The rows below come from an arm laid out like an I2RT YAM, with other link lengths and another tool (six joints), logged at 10 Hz.
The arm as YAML. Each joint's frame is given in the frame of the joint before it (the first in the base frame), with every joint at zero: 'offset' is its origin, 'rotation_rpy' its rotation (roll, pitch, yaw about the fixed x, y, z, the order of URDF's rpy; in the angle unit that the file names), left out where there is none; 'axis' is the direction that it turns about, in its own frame. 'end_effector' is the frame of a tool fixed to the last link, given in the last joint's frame.
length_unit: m
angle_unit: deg
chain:
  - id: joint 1
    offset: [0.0, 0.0, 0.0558]
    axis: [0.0, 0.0, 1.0]
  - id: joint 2
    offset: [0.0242, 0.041, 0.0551]
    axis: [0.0, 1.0, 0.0]
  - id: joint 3
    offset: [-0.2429, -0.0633, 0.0]
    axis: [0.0, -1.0, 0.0]
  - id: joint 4
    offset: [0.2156, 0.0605, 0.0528]
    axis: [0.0, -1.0, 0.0]
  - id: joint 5
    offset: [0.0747, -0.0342, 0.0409]
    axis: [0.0, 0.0, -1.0]
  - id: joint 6
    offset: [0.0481, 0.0, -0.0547]
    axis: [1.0, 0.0, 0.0]
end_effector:
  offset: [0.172, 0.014, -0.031]
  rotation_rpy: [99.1, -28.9, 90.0]
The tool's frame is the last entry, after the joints.
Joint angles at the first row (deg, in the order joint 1, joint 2, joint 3, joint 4, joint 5, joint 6):
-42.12 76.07 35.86 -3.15 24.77 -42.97
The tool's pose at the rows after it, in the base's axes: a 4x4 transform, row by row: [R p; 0 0 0 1], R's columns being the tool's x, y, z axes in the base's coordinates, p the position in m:
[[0.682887, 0.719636, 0.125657, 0.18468], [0.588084, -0.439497, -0.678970, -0.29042], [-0.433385, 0.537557, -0.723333, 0.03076], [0, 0, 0, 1]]
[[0.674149, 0.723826, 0.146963, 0.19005], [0.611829, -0.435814, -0.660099, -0.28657], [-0.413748, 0.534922, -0.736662, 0.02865], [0, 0, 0, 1]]
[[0.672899, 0.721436, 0.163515, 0.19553], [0.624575, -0.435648, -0.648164, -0.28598], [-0.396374, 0.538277, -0.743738, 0.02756], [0, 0, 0, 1]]
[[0.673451, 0.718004, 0.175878, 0.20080], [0.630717, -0.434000, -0.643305, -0.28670], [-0.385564, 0.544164, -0.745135, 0.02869], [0, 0, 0, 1]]
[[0.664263, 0.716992, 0.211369, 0.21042], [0.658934, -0.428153, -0.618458, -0.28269], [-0.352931, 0.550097, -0.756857, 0.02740], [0, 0, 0, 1]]
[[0.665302, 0.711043, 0.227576, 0.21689], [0.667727, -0.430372, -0.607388, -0.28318], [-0.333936, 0.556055, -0.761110, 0.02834], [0, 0, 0, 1]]
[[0.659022, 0.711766, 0.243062, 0.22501], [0.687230, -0.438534, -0.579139, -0.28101], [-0.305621, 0.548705, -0.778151, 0.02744], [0, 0, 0, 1]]
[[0.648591, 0.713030, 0.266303, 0.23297], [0.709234, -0.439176, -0.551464, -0.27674], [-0.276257, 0.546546, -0.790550, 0.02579], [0, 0, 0, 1]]
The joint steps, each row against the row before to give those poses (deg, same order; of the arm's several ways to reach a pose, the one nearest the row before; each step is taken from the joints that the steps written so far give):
0.02 -0.66 0.48 -0.86 -1.85 0.20
0.05 0.16 0.47 -0.81 -1.74 0.15
-0.09 0.69 0.66 -0.07 -1.25 0.34
0.10 0.62 0.83 -0.03 -0.64 0.31
0.01 0.45 0.75 -0.40 -2.53 0.39
-0.06 0.85 1.17 -0.28 -1.12 0.55
0.03 1.48 2.20 -1.76 -1.76 0.75
0.12 0.83 1.13 -0.87 -2.02 0.50

